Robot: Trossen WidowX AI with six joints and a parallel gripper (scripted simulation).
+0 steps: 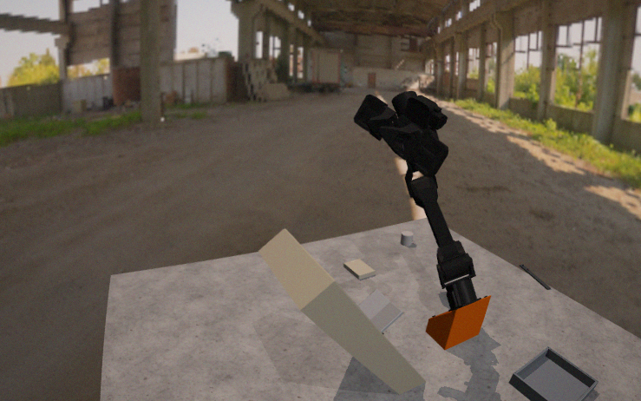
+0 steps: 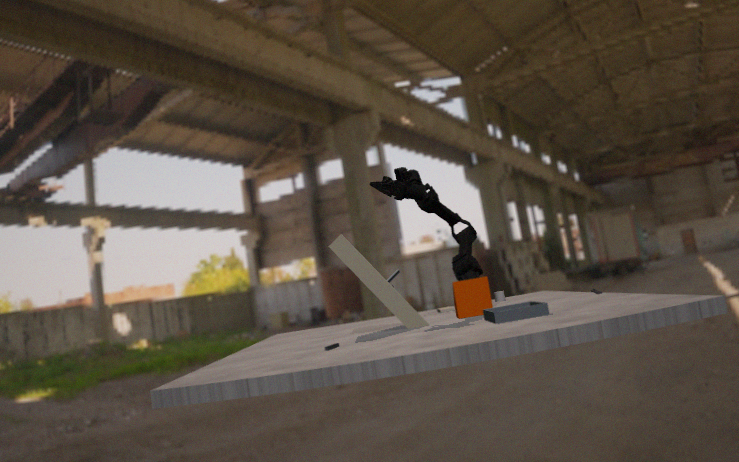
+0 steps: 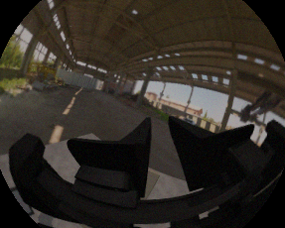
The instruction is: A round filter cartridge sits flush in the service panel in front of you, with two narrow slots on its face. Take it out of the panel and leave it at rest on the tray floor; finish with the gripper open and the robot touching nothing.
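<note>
Right now the round pale cartridge is 27 cm below my gripper tip, 8 cm ahead of it and 3 cm to the left of it. Also, from my gripper tip: beige service panel 34 cm below, 3 cm to the left, 3 cm ahead; then grey tray 51 cm below, 38 cm behind, 27 cm to the left; then small beige block 51 cm below, 40 cm to the right, 19 cm behind.
</note>
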